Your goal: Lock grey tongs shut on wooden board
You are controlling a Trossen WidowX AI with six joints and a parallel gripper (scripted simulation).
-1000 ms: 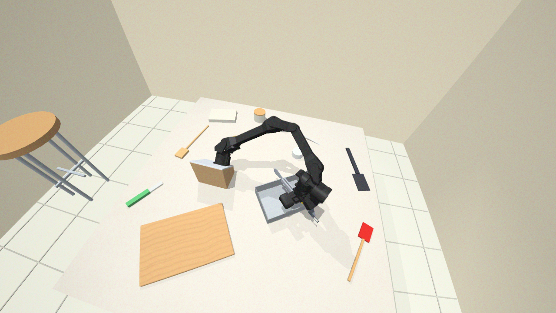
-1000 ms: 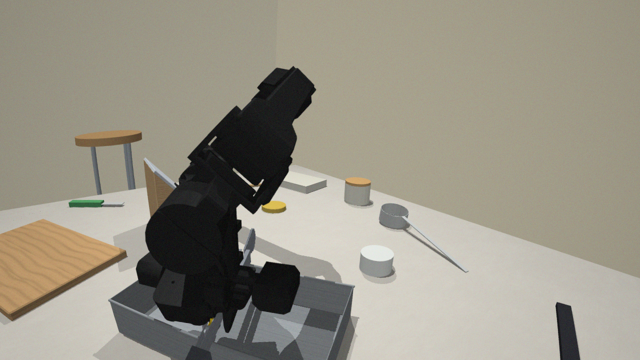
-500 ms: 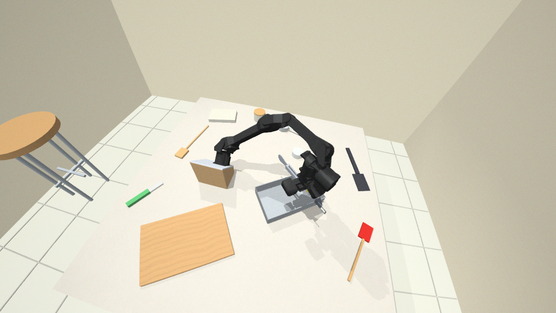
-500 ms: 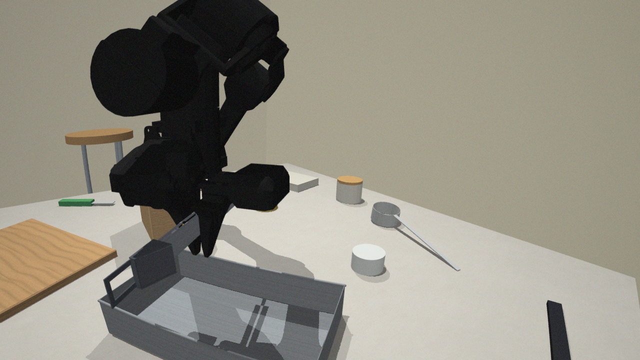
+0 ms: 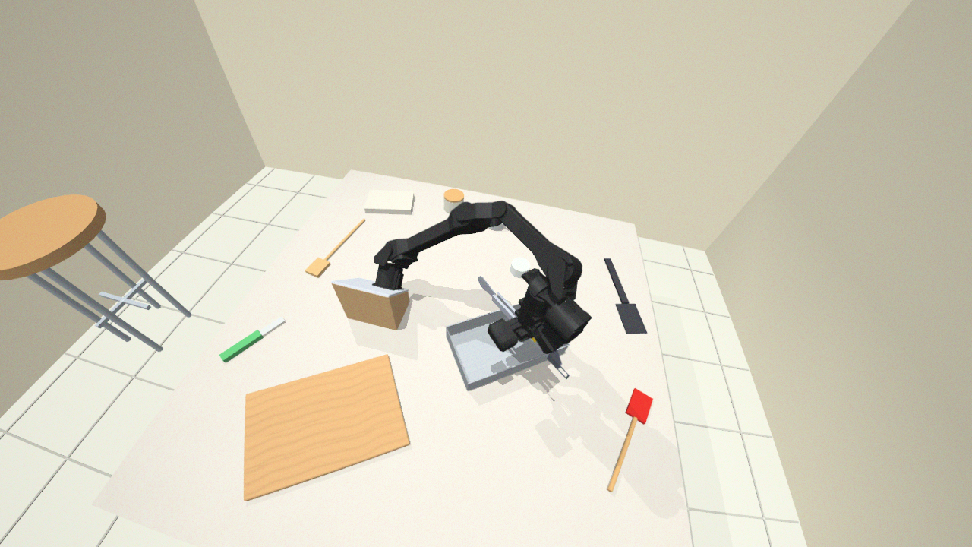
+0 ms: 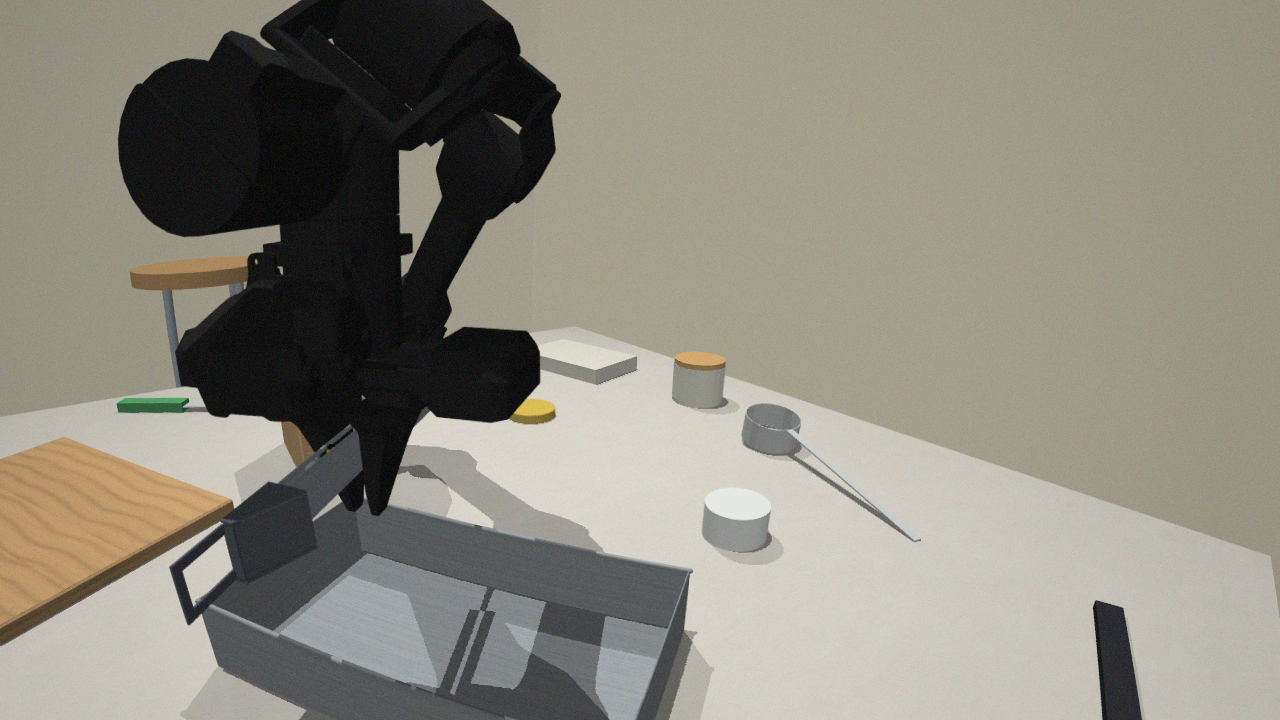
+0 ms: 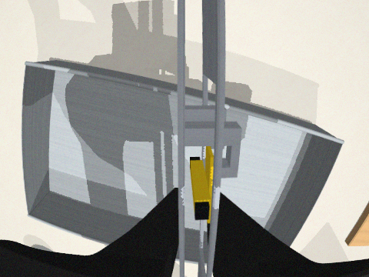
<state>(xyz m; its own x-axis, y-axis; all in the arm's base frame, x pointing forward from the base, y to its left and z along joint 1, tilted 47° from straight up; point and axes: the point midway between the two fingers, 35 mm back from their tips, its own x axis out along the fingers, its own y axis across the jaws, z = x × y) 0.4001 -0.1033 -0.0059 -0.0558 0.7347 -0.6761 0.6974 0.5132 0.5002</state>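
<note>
Right now my gripper tip is 4 cm below the yellow lock piece, 2 cm to the left of it and 2 cm short of it. From my gripper tip the other things lie so: white puck 35 cm to the left, 13 cm below, 4 cm behind; grey roasting tin 12 cm below, 5 cm to the left, 3 cm behind; red spatula 34 cm ahead, 15 cm below, 9 cm to the right.
</note>
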